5 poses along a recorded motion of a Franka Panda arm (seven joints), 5.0 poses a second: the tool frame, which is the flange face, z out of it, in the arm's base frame.
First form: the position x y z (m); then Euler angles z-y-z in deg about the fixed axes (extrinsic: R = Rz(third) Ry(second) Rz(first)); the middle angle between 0 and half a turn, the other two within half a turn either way.
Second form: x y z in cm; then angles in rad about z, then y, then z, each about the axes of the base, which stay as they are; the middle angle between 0 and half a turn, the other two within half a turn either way. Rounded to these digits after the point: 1 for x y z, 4 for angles.
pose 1, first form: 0.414, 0.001, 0.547, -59.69, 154.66, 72.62
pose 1, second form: 41.4, 0.1, 54.7, -1.0418, 2.6993, 1.2675
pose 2, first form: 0.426, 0.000, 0.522, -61.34, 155.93, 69.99
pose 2, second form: 42.6, 0.0, 52.2, -1.0706, 2.7215, 1.2216
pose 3, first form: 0.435, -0.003, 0.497, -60.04, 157.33, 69.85
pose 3, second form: 43.5, -0.3, 49.7, -1.0479, 2.7459, 1.2191
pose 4, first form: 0.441, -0.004, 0.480, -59.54, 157.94, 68.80
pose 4, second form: 44.1, -0.4, 48.0, -1.0392, 2.7566, 1.2008
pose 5, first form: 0.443, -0.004, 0.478, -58.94, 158.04, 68.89
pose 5, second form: 44.3, -0.4, 47.8, -1.0287, 2.7583, 1.2024
